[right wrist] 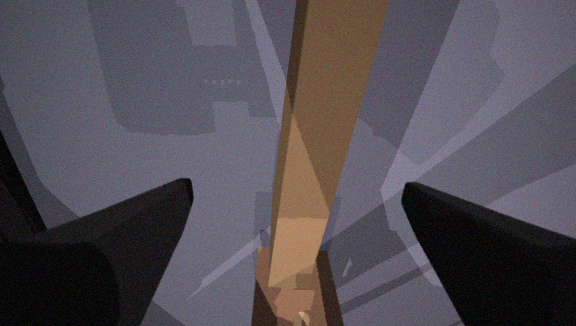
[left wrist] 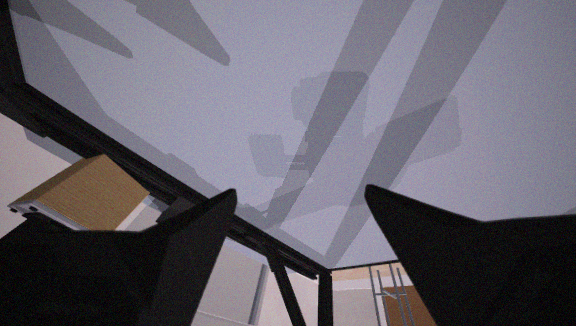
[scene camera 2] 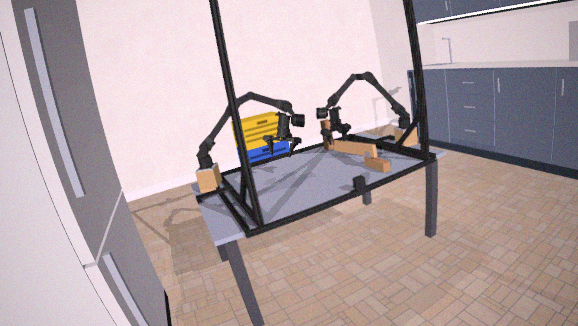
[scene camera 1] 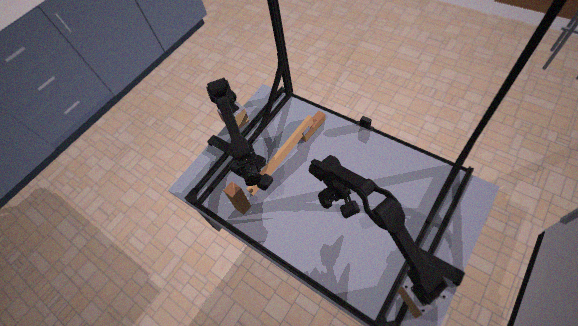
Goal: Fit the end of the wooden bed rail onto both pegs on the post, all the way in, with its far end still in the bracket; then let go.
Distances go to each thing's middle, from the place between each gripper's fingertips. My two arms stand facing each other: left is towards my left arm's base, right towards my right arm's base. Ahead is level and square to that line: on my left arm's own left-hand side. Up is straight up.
I see my right gripper 100 mm short of the wooden post [right wrist: 321,295], 40 mm below it and 30 mm to the right of it. Also, from my right hand: wooden bed rail [scene camera 1: 298,133]: 170 mm behind, 30 mm to the right, 10 mm above.
Right now my left hand is 32 cm short of the wooden post, 33 cm to the left of it and 1 cm above it. Also, from my left hand: wooden bed rail 4 cm ahead, 39 cm to the right, 5 cm below.
